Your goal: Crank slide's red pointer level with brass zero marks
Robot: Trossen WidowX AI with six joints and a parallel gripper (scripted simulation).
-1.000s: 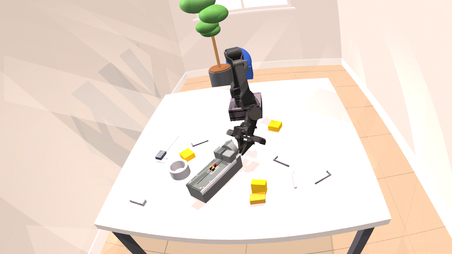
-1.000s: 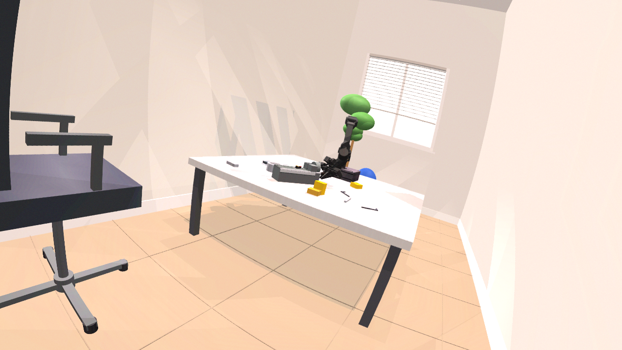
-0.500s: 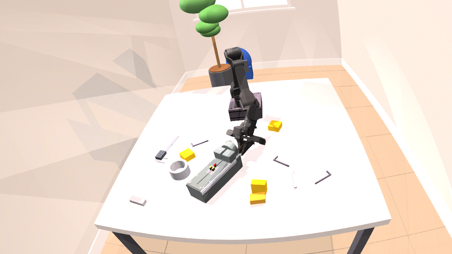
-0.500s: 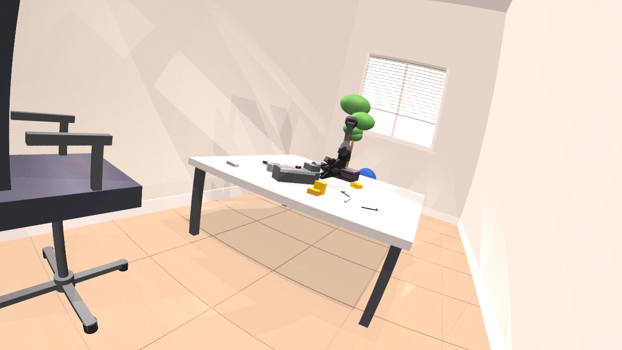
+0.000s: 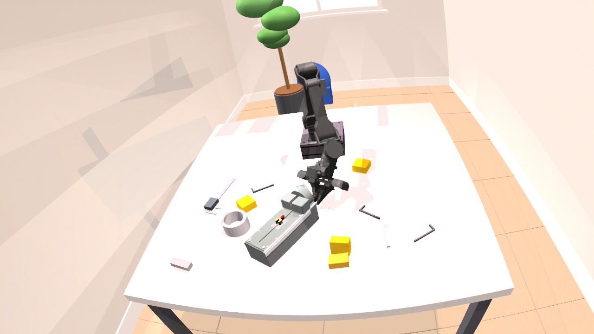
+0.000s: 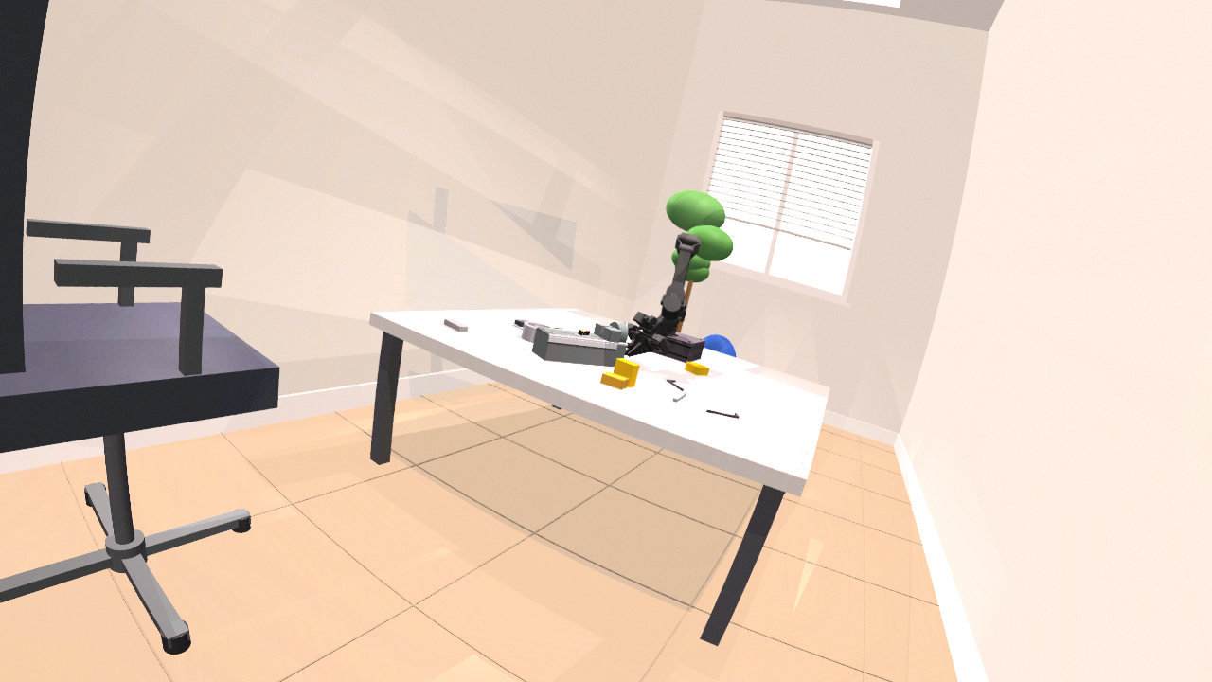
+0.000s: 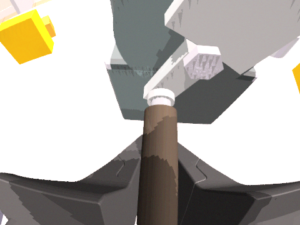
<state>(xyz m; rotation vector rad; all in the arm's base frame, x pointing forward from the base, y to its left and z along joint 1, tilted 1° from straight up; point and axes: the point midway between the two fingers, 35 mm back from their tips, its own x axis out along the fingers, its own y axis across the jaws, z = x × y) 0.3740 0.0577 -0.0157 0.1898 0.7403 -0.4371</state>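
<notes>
The brown crank handle lies 3 cm above my gripper tip, 2 cm behind it and 1 cm to the left of it. Also, from my gripper tip: red pointer 12 cm ahead, 8 cm to the right, 5 cm above.
</notes>
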